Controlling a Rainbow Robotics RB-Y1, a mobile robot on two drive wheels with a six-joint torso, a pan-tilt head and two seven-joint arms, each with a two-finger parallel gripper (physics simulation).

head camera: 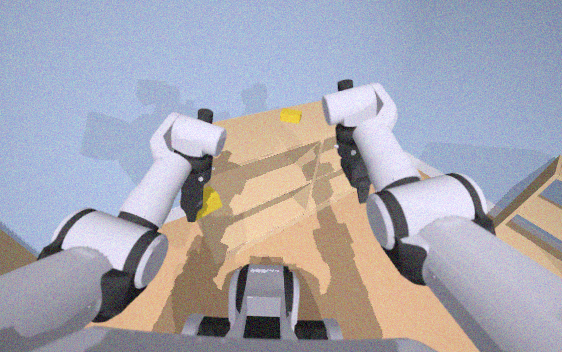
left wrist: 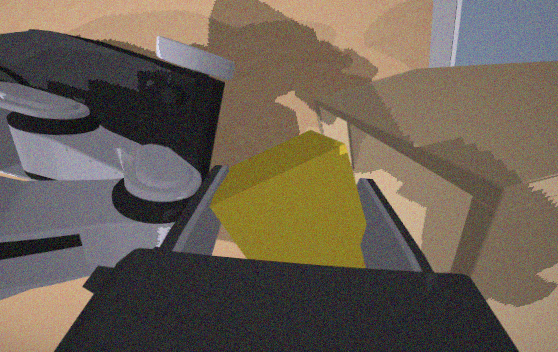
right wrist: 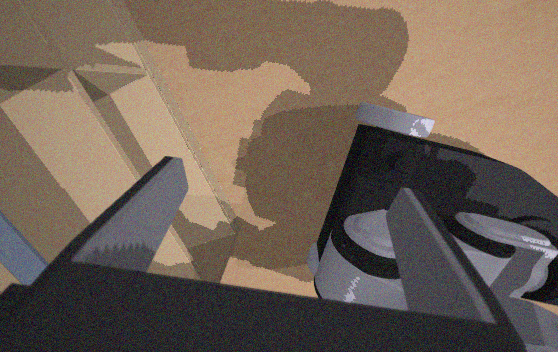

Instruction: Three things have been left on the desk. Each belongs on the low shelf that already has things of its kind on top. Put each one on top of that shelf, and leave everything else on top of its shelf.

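Frame: origin at the robot's base, x ahead, y left, z up, level; centimetres.
Where they show: left gripper, fingertip midpoint: (head camera: 192, 209) (left wrist: 292, 183); right gripper, fingertip midpoint: (head camera: 355, 188) (right wrist: 288, 187).
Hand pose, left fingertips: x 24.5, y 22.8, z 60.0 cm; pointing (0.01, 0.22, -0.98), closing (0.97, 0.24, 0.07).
After its pixels a point has its place.
My left gripper (head camera: 194, 219) {z 60.0, x 24.5, y 22.8 cm} (left wrist: 292, 183) {z 60.0, x 24.5, y 22.8 cm} is shut on a large yellow block (head camera: 211, 202) {z 62.6, x 25.2, y 16.9 cm} (left wrist: 295, 215) {z 63.1, x 24.3, y 22.8 cm}, which sits between its fingers. A low, light wooden shelf (head camera: 250, 132) {z 61.1, x 70.7, y 11.0 cm} (right wrist: 45, 135) {z 34.5, x 76.4, y -8.6 cm} with open compartments stands in front of the robot, under and between the grippers. A small yellow block (head camera: 290, 115) {z 64.9, x 84.0, y -7.6 cm} lies on it near its far edge in the head view. My right gripper (head camera: 363, 201) (right wrist: 288, 187) {z 68.3, x 28.2, y -24.6 cm} is open and empty, above the right part of the shelf. The arms hide parts of the shelf. The desk cannot be made out.
Another wooden unit (head camera: 527, 192) {z 39.3, x 64.2, y -153.7 cm} with openings stands at the right edge of the head view. A brown surface (head camera: 15, 255) {z 25.0, x 20.7, y 108.4 cm} shows at the lower left. The robot's base (head camera: 265, 295) shows at the bottom centre, close to the shelf. Arm shadows fall across the shelf and floor.
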